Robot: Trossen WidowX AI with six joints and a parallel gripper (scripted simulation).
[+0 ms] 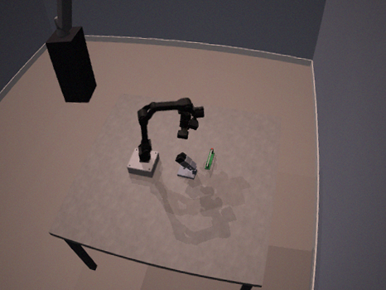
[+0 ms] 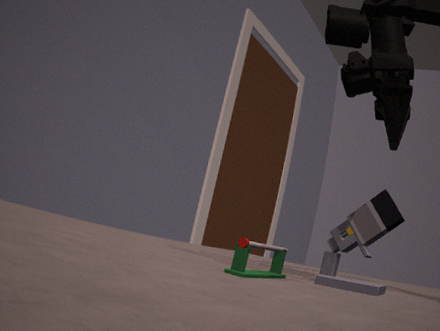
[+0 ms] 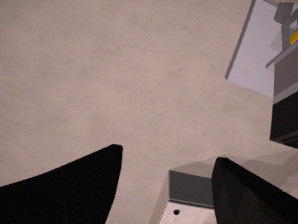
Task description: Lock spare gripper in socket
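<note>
Now: gripper tip 17 cm short of the green cradle, 2 cm to the left of it and 19 cm above it. From my gripper tip the other things lie so: grey mount (5 cm ahead, 13 cm to the right, 16 cm below); then spare gripper (2 cm ahead, 12 cm to the right, 10 cm below).
</note>
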